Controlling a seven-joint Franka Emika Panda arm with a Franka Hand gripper.
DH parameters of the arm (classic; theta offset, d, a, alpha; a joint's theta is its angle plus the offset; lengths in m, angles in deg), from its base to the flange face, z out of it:
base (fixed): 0 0 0 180
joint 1: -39.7 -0.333 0 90
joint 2: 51.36 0 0 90
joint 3: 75.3 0.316 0.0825 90
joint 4: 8.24 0 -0.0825 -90
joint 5: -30.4 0.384 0 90
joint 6: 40.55 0 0.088 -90
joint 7: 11.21 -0.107 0 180
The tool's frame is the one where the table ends.
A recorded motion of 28 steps. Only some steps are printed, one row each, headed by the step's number.
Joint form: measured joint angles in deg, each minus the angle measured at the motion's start. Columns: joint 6, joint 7, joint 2, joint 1, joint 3, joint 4, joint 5.
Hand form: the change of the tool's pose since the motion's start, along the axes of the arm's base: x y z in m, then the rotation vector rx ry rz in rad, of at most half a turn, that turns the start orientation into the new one. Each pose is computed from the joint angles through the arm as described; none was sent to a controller.
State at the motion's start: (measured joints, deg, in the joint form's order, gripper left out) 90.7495 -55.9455 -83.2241 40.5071 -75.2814 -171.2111 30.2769
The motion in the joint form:
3: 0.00 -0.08 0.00 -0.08 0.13 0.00 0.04
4: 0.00 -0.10 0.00 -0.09 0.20 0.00 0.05
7: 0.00 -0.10 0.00 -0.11 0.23 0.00 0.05
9: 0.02 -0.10 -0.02 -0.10 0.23 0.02 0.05
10: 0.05 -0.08 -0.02 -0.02 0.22 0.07 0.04
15: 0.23 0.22 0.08 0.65 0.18 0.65 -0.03
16: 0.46 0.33 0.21 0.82 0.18 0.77 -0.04
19: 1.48 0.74 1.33 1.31 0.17 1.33 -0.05
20: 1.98 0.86 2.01 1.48 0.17 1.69 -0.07
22: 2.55 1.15 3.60 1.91 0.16 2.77 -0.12
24: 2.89 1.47 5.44 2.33 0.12 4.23 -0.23
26: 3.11 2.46 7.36 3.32 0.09 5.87 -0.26
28: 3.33 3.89 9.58 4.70 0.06 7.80 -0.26
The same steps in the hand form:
3: 0.0000 0.0011 0.0000 -0.0007 0.0000 0.0015
4: 0.0000 0.0016 0.0000 -0.0012 0.0000 0.0022
7: 0.0000 0.0018 0.0000 -0.0015 0.0000 0.0030
9: 0.0002 0.0018 0.0003 -0.0015 -0.0010 0.0028
10: 0.0005 0.0013 0.0007 -0.0015 -0.0024 0.0018
15: 0.0037 -0.0030 0.0048 -0.0023 -0.0139 -0.0045
16: 0.0048 -0.0040 0.0053 -0.0026 -0.0177 -0.0054
19: 0.0098 -0.0071 0.0045 -0.0029 -0.0257 -0.0067
20: 0.0128 -0.0083 0.0039 -0.0033 -0.0288 -0.0073
22: 0.0198 -0.0112 0.0032 -0.0040 -0.0298 -0.0093
24: 0.0285 -0.0145 0.0032 -0.0052 -0.0291 -0.0103
26: 0.0378 -0.0217 0.0035 -0.0058 -0.0279 -0.0103
28: 0.0483 -0.0319 0.0036 -0.0061 -0.0265 -0.0099

